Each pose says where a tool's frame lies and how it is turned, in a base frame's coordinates. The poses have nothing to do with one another.
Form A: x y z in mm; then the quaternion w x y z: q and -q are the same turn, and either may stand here.
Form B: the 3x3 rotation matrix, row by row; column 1 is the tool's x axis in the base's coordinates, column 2 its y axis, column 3 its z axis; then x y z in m. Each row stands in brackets. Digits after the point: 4 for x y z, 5 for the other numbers.
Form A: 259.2, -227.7, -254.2, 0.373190, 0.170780, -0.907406, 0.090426
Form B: [[-0.66313, -0.37743, -0.64638], [-0.24244, 0.92531, -0.29157], [0.70816, -0.03664, -0.70510]], [0.2592, -0.2277, -0.2542]
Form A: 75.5, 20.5, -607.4, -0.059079, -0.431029, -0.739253, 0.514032
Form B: [[-0.62145, 0.69802, -0.35578], [0.57654, 0.09997, -0.81093], [-0.53047, -0.70907, -0.46456]], [0.0755, 0.0205, -0.6074]
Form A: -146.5, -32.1, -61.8, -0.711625, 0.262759, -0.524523, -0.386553
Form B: [[0.15090, -0.82581, 0.54339], [0.27452, 0.56307, 0.77948], [-0.94967, 0.03154, 0.31167]], [-0.1465, -0.0321, -0.0618]
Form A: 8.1, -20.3, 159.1, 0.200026, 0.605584, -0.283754, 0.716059
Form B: [[-0.18651, -0.63014, 0.75375], [-0.05721, -0.75895, -0.64863], [0.98078, -0.16410, 0.10550]], [0.0081, -0.0203, 0.1591]
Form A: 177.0, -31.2, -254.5, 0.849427, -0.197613, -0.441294, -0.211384
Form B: [[0.52115, 0.53352, -0.66615], [-0.18470, 0.83253, 0.52228], [0.83324, -0.14915, 0.53242]], [0.1770, -0.0312, -0.2545]
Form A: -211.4, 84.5, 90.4, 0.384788, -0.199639, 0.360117, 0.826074
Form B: [[-0.62416, -0.77951, -0.05270], [0.49194, -0.44451, 0.74860], [-0.60697, 0.44133, 0.66092]], [-0.2114, 0.0845, 0.0904]
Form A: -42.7, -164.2, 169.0, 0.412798, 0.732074, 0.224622, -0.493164
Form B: [[0.41267, 0.73603, -0.53662], [-0.07827, -0.55829, -0.82595], [-0.90751, 0.38285, -0.17277]], [-0.0427, -0.1642, 0.1690]
